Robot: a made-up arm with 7 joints. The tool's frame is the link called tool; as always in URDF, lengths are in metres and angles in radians. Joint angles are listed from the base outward. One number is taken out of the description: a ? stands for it. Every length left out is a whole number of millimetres.
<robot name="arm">
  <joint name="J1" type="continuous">
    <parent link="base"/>
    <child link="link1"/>
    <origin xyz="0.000 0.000 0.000" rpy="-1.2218 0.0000 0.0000"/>
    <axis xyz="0 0 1"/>
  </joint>
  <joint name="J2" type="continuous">
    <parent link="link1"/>
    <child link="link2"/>
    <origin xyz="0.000 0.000 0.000" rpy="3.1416 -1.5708 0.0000"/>
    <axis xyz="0 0 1"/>
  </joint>
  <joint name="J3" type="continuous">
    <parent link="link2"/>
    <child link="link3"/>
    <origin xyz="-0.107 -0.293 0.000" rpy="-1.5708 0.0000 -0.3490"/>
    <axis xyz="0 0 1"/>
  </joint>
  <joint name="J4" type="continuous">
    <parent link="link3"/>
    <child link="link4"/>
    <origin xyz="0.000 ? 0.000" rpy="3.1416 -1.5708 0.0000"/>
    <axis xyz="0 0 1"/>
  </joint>
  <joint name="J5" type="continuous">
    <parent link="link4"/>
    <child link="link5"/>
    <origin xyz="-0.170 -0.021 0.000" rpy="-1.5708 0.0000 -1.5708"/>
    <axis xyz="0 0 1"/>
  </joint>
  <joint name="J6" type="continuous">
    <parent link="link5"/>
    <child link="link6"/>
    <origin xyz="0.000 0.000 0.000" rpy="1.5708 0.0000 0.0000"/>
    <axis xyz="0 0 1"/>
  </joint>
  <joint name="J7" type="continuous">
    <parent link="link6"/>
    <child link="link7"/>
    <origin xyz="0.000 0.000 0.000" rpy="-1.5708 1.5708 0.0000"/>
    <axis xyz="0 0 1"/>
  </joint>
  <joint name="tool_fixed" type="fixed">
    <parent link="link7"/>
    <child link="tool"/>
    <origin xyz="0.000 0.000 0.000" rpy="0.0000 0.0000 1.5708"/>
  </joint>
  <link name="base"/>
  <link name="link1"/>
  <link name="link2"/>
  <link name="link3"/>
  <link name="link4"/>
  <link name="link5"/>
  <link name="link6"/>
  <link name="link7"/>
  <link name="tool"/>
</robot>
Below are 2 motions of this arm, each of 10 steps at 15 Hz.
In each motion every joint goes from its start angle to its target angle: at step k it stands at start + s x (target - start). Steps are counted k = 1, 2, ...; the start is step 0. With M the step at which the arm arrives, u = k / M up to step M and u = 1 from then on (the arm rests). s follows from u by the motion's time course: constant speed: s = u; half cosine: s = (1 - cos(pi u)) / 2; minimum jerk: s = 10 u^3 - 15 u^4 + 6 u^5.
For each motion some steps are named. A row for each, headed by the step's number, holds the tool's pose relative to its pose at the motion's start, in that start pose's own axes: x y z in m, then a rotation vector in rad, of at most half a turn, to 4 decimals.
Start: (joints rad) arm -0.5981 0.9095 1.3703 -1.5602 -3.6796 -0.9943 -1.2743
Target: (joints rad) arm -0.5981 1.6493 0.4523 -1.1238 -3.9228 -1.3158 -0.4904
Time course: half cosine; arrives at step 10
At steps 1, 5, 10:
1: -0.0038 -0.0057 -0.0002 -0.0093 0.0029 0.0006
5: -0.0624 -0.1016 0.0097 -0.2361 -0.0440 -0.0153
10: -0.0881 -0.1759 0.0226 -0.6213 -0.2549 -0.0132

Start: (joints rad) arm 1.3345 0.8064 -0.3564 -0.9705 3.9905 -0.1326 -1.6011
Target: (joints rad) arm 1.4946 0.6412 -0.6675 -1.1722 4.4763 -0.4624 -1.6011
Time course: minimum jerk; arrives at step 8
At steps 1, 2, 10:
1: -0.0017 0.0017 0.0000 0.0090 0.0072 0.0062
2: -0.0111 0.0110 0.0004 0.0585 0.0470 0.0398
10: -0.1112 0.1021 0.0293 0.6200 0.4879 0.3780

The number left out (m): -0.035
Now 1 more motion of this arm.
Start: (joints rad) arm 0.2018 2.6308 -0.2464 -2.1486 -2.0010 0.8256 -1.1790
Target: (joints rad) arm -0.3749 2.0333 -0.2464 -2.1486 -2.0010 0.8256 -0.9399
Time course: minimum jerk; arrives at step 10
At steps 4, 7, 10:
4: -0.0074 0.0071 0.0252 -0.2479 -0.0749 0.0277
7: -0.0133 0.0272 0.0391 -0.6752 -0.0816 0.0694
10: -0.0128 0.0329 0.0365 -0.8093 -0.0528 0.0808

